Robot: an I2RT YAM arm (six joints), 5 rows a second.
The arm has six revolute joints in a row. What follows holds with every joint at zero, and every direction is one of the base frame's.
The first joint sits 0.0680 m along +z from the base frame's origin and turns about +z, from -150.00 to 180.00 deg.
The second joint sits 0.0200 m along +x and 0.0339 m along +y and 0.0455 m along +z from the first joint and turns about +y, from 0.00 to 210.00 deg.
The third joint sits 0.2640 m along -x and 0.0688 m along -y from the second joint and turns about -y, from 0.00 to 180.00 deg.
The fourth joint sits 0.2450 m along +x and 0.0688 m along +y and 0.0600 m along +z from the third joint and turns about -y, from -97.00 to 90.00 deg.
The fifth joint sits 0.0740 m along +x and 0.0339 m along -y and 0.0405 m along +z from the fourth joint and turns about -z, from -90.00 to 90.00 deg.
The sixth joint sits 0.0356 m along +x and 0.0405 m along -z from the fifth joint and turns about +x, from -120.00 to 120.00 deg.
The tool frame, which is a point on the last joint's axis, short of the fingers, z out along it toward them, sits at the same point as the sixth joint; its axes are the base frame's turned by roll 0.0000, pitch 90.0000 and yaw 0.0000 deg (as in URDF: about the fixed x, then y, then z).
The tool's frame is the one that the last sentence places.
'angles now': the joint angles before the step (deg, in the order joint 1, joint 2, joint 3, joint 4, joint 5, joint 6). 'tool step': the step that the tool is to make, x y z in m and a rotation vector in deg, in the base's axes. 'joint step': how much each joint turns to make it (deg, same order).
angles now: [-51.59, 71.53, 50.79, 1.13, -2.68, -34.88]
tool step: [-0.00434, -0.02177, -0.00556, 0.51, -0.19, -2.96]
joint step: [-3.23, 3.70, 1.42, 2.00, -0.41, 0.34]
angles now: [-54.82, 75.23, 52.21, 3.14, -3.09, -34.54]
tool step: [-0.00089, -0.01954, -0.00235, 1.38, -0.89, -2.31]
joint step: [-2.19, 3.76, 2.56, 0.64, -0.41, 1.46]
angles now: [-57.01, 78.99, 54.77, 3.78, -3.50, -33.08]
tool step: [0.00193, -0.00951, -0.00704, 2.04, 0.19, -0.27]
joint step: [-0.70, 2.52, 1.16, -0.41, -0.74, 0.72]
